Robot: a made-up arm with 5 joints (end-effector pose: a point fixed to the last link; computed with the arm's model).
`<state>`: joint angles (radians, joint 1 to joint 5).
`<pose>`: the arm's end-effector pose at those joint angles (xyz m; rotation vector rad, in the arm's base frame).
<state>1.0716 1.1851 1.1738 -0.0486 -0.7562</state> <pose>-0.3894 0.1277 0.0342 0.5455 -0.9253 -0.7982</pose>
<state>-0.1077 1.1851 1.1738 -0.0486 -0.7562</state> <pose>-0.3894 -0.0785 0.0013 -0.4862 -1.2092 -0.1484</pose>
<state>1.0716 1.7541 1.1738 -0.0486 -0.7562</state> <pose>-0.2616 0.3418 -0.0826 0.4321 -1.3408 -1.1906</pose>
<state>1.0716 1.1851 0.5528 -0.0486 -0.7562</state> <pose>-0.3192 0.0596 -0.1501 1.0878 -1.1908 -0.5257</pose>
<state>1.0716 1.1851 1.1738 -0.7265 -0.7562</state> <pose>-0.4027 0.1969 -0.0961 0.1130 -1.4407 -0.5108</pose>
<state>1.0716 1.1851 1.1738 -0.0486 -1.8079</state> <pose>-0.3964 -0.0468 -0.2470 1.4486 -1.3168 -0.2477</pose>
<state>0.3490 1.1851 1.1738 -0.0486 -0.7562</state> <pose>-0.3894 0.0047 -0.0158 -0.0867 -1.1315 -0.4136</pose>
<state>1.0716 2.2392 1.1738 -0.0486 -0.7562</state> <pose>-0.0622 0.4520 -0.1427 0.2975 -1.6891 -1.5232</pose>
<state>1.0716 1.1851 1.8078 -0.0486 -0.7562</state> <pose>-0.3395 0.2440 0.2053 -0.0103 -0.6083 -1.0043</pose>
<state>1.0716 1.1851 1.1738 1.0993 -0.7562</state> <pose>-0.2782 -0.0824 0.0794 1.1588 0.0980 -1.1248</pose>
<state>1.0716 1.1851 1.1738 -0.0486 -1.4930</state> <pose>-0.4291 -0.0069 -0.1574 1.1820 -1.2162 -0.4348</pose>
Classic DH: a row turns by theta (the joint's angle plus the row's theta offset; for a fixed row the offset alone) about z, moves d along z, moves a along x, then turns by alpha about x. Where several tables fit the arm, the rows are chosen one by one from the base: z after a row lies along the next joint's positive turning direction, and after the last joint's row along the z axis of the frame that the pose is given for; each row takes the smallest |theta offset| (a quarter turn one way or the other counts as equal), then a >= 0, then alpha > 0; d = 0 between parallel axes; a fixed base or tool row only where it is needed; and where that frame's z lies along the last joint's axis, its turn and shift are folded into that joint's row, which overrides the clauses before.
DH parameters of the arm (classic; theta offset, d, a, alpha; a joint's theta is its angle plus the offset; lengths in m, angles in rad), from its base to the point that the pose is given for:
base (fixed): 1.5708 0.1718 0 1.5708
joint 1: -1.5708 0.0916 0.0815 1.5708
joint 2: 0 0.0388 -0.0686 1.5708
joint 3: 0 0.205 0.1005 1.5708
joint 4: 0 -0.1341 0.0548 -1.5708
joint 5: -1.5708 0.0549 0.0488 1.5708
tool (fixed): -1.5708 0.3261 0 0

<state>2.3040 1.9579 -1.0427 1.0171 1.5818</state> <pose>0.0491 0.2320 0.5864 0.6924 -0.7093 -1.2136</pose>
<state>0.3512 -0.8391 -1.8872 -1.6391 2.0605</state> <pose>0.3001 0.0351 0.2265 -0.5546 1.4973 -1.1502</pose>
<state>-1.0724 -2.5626 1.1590 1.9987 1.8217</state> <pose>0.3415 0.1775 0.2087 -1.1089 -1.2454 -0.8709</pose>
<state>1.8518 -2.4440 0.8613 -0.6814 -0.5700</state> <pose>0.5988 0.1050 0.0236 1.5036 0.8701 2.0996</pose>
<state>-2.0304 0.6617 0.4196 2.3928 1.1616</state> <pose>0.0297 -0.2543 0.1917 1.9593 -1.8184 1.5530</pose>
